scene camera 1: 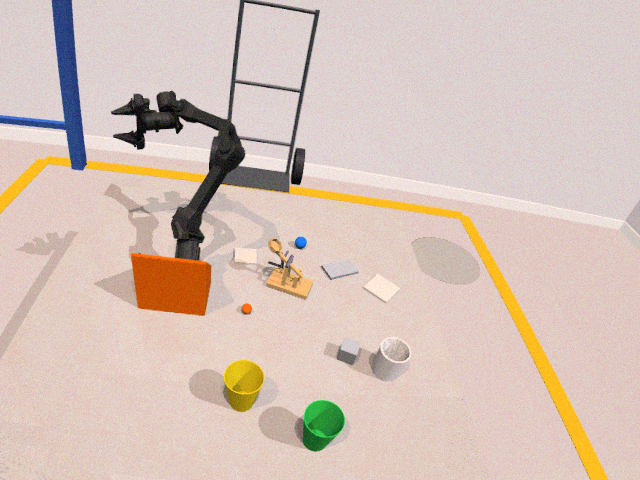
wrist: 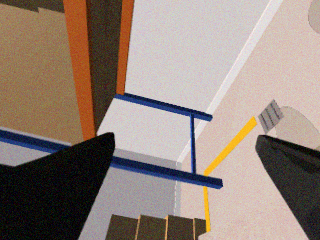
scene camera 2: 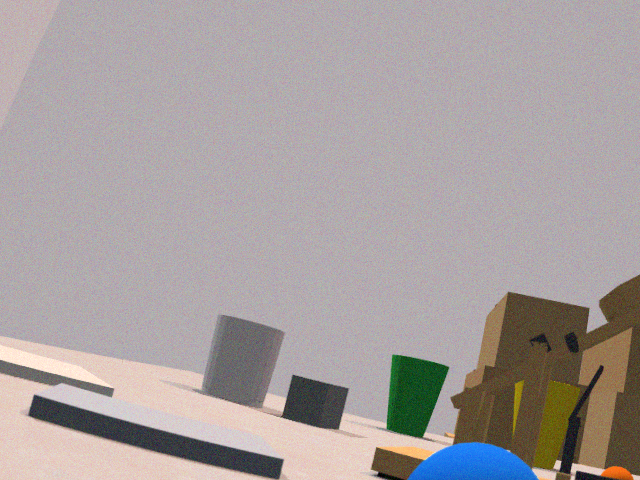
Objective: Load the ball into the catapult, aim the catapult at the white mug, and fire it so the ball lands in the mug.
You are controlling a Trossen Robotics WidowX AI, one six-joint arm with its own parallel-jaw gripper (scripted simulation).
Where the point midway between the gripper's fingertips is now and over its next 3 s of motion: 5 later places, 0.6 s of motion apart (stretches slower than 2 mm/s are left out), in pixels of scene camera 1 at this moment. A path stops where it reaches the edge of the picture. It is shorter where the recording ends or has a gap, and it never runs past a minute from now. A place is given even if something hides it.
My gripper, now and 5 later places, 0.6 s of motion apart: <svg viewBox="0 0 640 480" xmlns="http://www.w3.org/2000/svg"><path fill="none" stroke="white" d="M111 124L124 149L154 176L191 197L238 218L273 234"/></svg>
